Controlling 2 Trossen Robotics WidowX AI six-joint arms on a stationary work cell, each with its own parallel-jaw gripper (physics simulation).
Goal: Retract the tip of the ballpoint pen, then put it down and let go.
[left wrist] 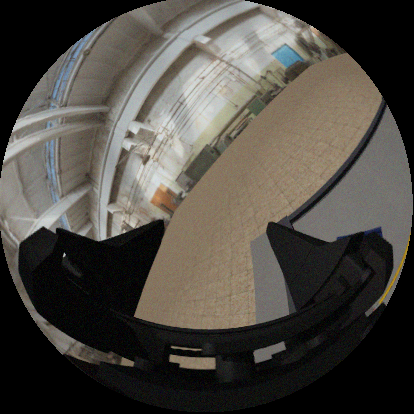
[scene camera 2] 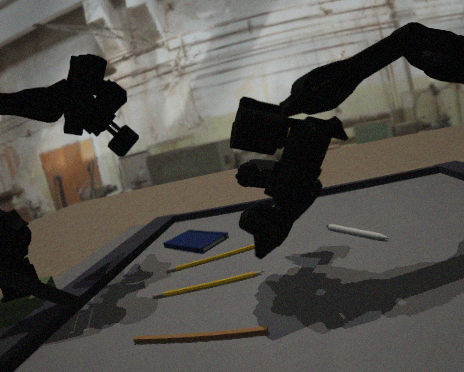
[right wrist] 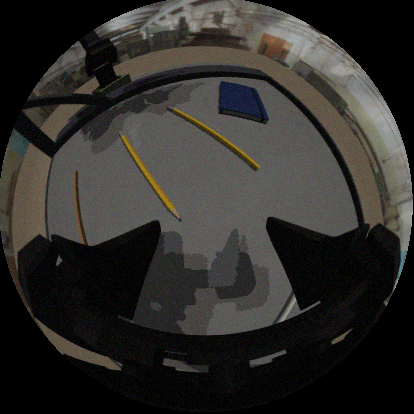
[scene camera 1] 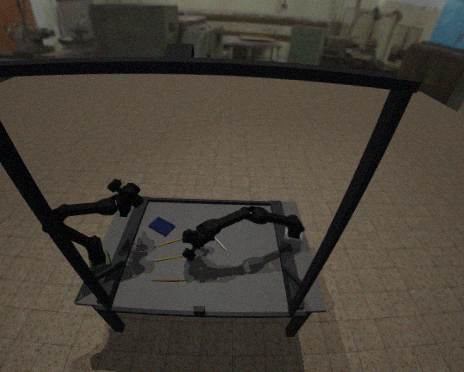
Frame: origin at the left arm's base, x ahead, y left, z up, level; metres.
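Seen in the pictures: left gripper, fingertip midpoint: [left wrist: 217,226] [scene camera 2: 111,126] [scene camera 1: 126,184]; right gripper, fingertip midpoint: [right wrist: 214,224] [scene camera 1: 190,247]; left arm's base, origin of the base link: [right wrist: 108,81] [scene camera 1: 98,259]; right arm's base, origin of the base link: [scene camera 1: 293,233].
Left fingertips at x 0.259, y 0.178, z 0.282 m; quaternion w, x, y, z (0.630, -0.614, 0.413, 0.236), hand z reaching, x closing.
Offsets run from my left fingertips to a thing's top centre. Level surfaces: height alone.
A slim white ballpoint pen @(0.373 m ahead, 0.349 m right, 0.309 m down) [scene camera 1: 220,243] [scene camera 2: 357,232] [right wrist: 286,307] lies flat on the grey table @(0.322 m down) [scene camera 1: 240,295] [scene camera 2: 300,355]. In scene camera 2 it is right of the right gripper, and its right end narrows to a point; whether the tip is out is too small to tell. In the right wrist view part of it shows beside the right-hand finger, which hides the rest. My right gripper [right wrist: 214,224] is open and empty, above the table and to the left of the pen in scene camera 1. My left gripper [left wrist: 217,226] is open and empty, raised high near the table's left edge in scene camera 1.
Two yellow pencils @(0.125 m ahead, 0.218 m right, 0.315 m down) [scene camera 2: 215,258] @(0.087 m ahead, 0.318 m right, 0.314 m down) [scene camera 2: 207,285] and an orange-brown stick @(0.036 m ahead, 0.440 m right, 0.315 m down) [scene camera 2: 200,336] [scene camera 1: 169,280] lie left of the pen. A blue notebook @(0.121 m ahead, 0.081 m right, 0.310 m down) [scene camera 1: 162,226] [scene camera 2: 196,240] [right wrist: 242,101] lies behind them. A dark frame [scene camera 1: 372,145] stands around the table.
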